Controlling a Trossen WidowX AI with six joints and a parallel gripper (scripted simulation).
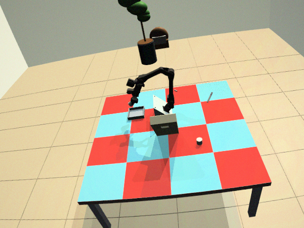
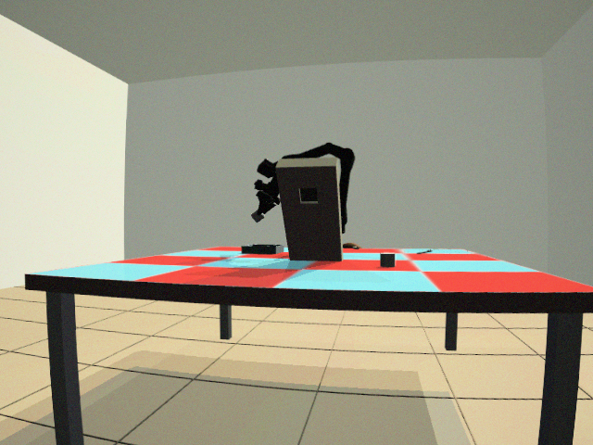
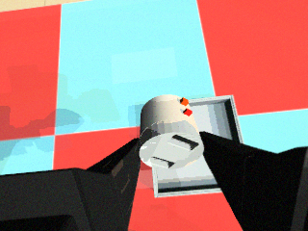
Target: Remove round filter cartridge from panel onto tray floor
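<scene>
The grey tray is 150 mm below my gripper tip, 50 mm behind it and 10 mm to the left of it. Also, from my gripper tip: beige service panel (380 mm ahead, 250 mm to the left); then round filter cartridge (right at my gripper tip).
</scene>
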